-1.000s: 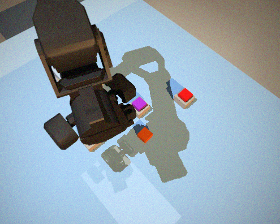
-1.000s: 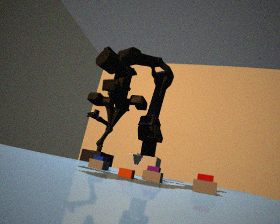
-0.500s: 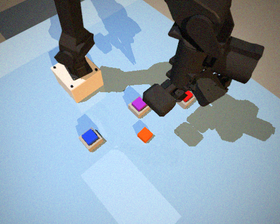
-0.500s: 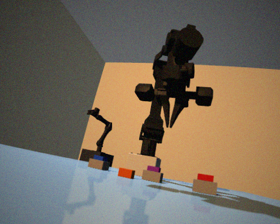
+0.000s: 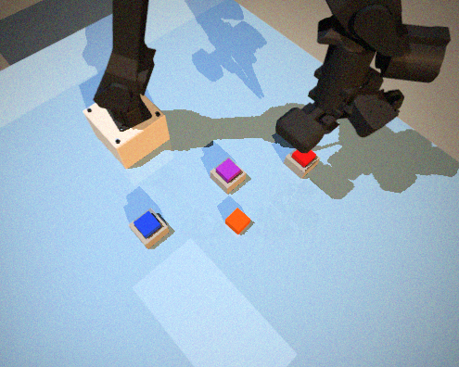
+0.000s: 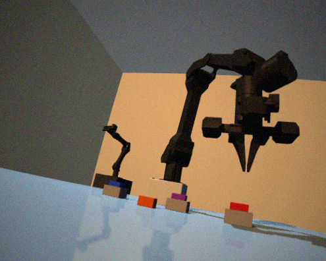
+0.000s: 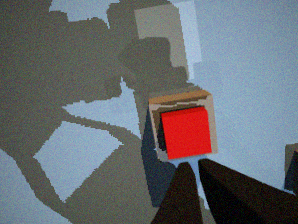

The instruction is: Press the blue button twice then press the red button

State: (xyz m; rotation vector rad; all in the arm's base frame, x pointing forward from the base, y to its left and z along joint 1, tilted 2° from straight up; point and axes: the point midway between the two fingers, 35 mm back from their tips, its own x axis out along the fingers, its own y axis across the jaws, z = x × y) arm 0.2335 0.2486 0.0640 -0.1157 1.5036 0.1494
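Now: gripper tip 70 mm above the red button, 10 mm to the left of it and 10 mm past it. From my gripper tip the other things lie so: blue button 320 mm to the right, 70 mm below, 40 mm behind; then purple button 150 mm to the right, 70 mm below, 60 mm behind; then orange block 180 mm to the right, 90 mm below, 30 mm ahead.
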